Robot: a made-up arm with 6 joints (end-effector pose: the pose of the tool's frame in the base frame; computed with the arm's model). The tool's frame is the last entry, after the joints.
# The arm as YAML. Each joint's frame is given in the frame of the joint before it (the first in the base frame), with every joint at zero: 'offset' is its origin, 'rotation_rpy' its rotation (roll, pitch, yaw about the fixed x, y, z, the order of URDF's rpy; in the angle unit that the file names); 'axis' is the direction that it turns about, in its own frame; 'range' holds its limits. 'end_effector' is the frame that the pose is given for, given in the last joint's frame.
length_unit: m
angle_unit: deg
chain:
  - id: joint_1
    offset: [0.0, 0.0, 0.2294]
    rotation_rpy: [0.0, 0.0, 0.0]
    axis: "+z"
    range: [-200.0, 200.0]
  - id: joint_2
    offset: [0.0, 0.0, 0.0]
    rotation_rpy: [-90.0, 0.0, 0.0]
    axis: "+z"
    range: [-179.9, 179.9]
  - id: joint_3
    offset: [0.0, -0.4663, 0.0]
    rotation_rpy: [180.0, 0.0, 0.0]
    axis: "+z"
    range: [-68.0, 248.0]
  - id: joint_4
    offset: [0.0, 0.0, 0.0]
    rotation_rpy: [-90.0, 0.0, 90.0]
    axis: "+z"
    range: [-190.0, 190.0]
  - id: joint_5
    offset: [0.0, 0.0, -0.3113]
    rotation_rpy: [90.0, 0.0, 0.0]
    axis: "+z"
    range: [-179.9, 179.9]
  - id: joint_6
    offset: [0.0, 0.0, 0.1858]
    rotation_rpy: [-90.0, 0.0, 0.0]
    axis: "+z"
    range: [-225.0, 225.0]
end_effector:
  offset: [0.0, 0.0, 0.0]
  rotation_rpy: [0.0, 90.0, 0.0]
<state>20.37 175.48 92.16 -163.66 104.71 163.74</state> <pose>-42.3 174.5 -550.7 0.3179 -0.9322 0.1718 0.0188</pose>
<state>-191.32 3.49 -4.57 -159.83 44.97 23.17</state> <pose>-355.5 -106.7 587.8 0.0480 0.8290 0.2944 0.4731</pose>
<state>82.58 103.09 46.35 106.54 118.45 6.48</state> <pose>47.5 774.2 -38.8 -0.1849 0.3054 -0.9247 0.1324</pose>
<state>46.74 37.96 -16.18 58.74 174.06 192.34</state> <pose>480.0 369.4 437.8 -0.2735 -0.5147 -0.6723 0.4563</pose>
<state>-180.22 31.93 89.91 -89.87 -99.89 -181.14</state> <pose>-569.2 2.6 790.6 -0.6894 0.6610 -0.1426 0.2598</pose>
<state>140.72 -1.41 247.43 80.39 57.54 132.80</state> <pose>-16.7 53.8 339.1 -0.2059 0.7638 -0.3948 0.4673</pose>
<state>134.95 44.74 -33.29 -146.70 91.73 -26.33</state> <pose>-316.9 97.6 234.9 0.2882 0.0407 -0.1151 0.9498</pose>
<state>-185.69 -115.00 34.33 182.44 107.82 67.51</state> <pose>664.5 -252.8 197.9 -0.2494 -0.7732 -0.5220 0.2597</pose>
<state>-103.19 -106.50 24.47 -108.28 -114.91 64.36</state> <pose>174.9 491.0 447.7 -0.7618 0.2663 0.1297 0.5762</pose>
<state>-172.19 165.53 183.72 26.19 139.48 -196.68</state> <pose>-405.7 112.6 -47.0 0.3470 -0.1795 -0.0199 0.9203</pose>
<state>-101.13 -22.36 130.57 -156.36 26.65 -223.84</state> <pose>248.2 379.9 868.6 -0.5803 -0.6901 -0.2307 0.3658</pose>
